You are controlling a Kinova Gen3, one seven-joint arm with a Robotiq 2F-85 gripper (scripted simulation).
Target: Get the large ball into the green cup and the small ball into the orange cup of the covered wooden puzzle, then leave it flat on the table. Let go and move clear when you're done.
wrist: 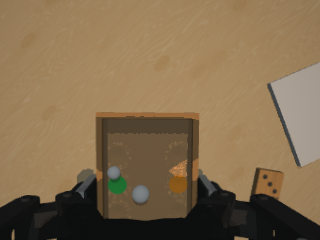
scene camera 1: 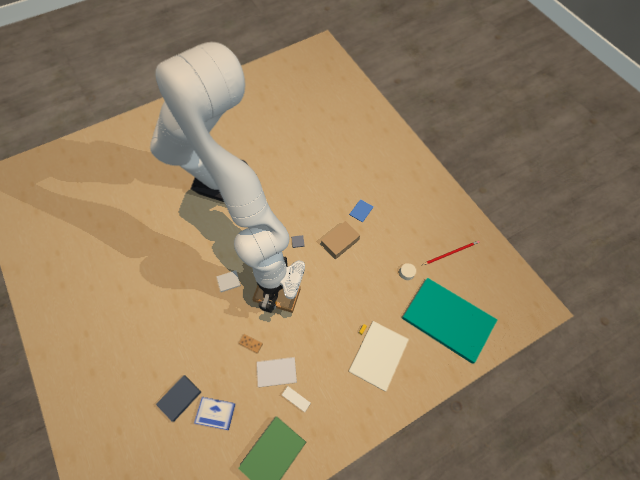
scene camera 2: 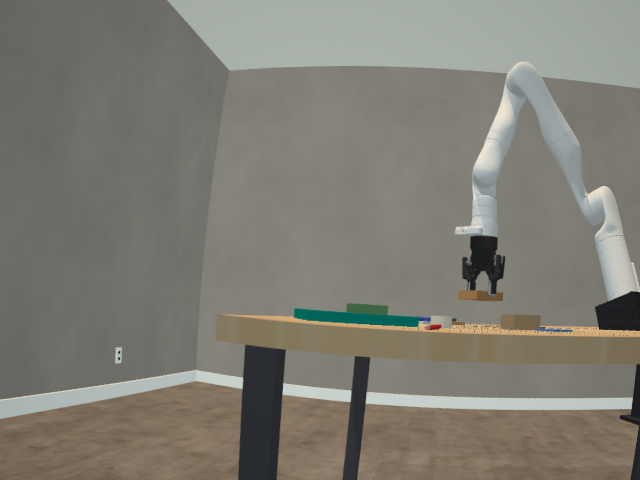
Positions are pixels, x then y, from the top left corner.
Labels:
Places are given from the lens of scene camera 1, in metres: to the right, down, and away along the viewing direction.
teal book (scene camera 1: 460, 326): 0.37, 0.23, 1.14
cream sheet (scene camera 1: 377, 359): 0.15, 0.31, 1.12
grey card (scene camera 1: 280, 371): -0.10, 0.34, 1.11

